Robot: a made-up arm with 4 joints.
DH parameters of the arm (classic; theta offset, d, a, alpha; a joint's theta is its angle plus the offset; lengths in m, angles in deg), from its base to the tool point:
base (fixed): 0 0.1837 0 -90
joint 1: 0 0.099 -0.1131 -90
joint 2: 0 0.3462 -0.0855 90
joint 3: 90 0.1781 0.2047 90
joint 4: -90 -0.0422 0.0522 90
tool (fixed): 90 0.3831 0 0
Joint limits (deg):
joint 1: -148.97..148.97
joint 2: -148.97..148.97
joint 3: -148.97..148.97
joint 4: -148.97..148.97
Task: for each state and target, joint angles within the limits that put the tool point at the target. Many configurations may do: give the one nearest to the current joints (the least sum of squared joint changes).
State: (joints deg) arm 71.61 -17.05 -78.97 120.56
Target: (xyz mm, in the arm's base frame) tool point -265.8 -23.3 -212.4
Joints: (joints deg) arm 61.46 -4.23 -85.23 115.12
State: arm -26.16 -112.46 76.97 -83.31
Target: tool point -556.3 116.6 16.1
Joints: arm 11.04 -88.42 71.54 -42.99
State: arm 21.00 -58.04 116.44 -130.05
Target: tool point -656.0 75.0 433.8
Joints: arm 18.97 -56.43 139.51 -137.10
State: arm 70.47 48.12 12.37 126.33
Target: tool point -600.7 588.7 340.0
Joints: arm 74.29 78.89 61.25 125.85
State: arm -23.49 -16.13 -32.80 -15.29
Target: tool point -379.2 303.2 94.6
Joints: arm 16.65 -10.20 -19.75 -17.08
